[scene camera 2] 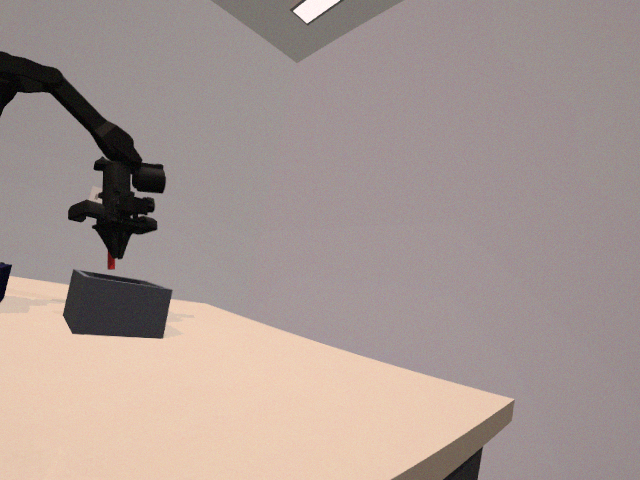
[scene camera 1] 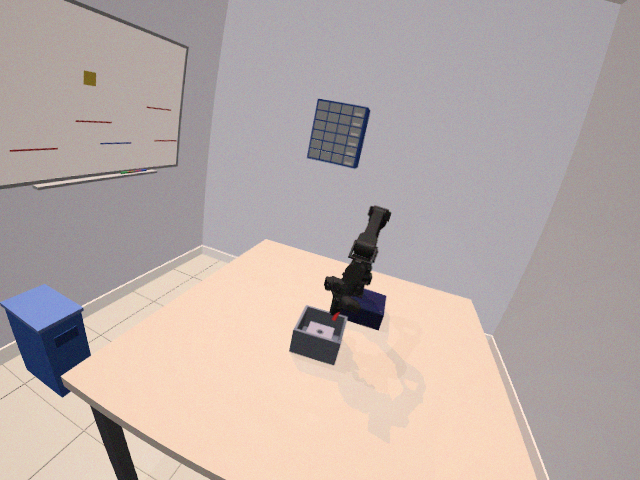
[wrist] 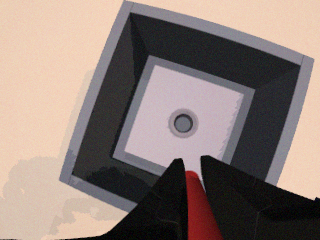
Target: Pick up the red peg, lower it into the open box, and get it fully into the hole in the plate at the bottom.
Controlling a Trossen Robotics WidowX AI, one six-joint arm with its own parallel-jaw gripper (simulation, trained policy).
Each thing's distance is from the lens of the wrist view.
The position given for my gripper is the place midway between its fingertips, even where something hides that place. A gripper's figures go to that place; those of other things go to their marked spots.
my gripper [wrist: 191, 165]: 0.10 m
grey box [wrist: 272, 78]: 0.20 m
light plate [wrist: 212, 110]: 0.17 m
